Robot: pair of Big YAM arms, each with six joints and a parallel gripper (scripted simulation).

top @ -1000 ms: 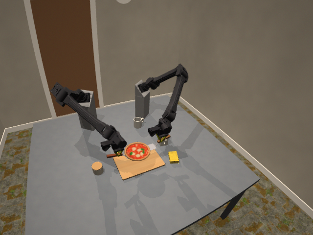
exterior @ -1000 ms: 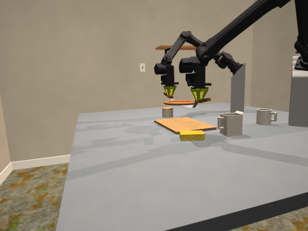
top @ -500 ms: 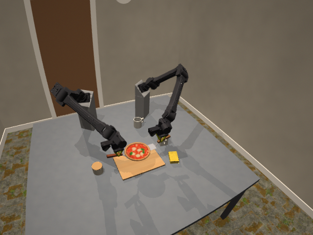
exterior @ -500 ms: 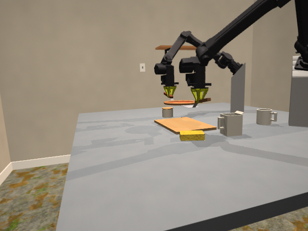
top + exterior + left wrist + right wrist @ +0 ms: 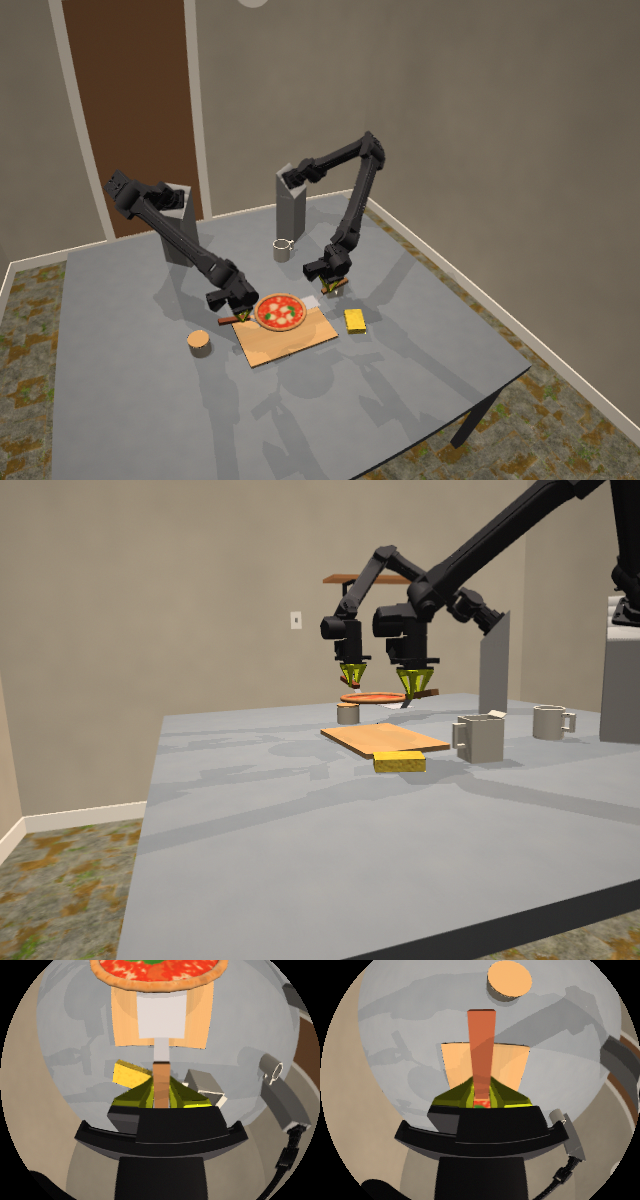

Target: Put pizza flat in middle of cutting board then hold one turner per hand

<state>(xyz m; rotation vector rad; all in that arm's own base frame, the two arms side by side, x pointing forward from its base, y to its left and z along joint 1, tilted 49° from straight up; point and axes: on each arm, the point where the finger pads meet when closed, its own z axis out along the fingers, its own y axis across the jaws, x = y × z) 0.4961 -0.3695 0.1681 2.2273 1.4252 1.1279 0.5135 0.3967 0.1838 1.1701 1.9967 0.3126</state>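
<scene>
The square mug is 110 mm behind my left hand, 90 mm to the left of it and 100 mm below it. Round my left hand: yellow sponge (90 mm ahead, 90 mm to the left, 130 mm below); then wooden cutting board (10 mm ahead, 190 mm to the right, 140 mm below); then pizza (20 mm ahead, 210 mm to the right, 30 mm below).
Now: the lidded canister 170 mm to the right of my right hand, 120 mm below it and 40 mm behind it. Also, from my right hand: yellow sponge 440 mm to the left, 140 mm below, 60 mm ahead; wooden cutting board 160 mm to the left, 150 mm below, 20 mm behind; pizza 150 mm to the left, 30 mm below, 10 mm behind.
</scene>
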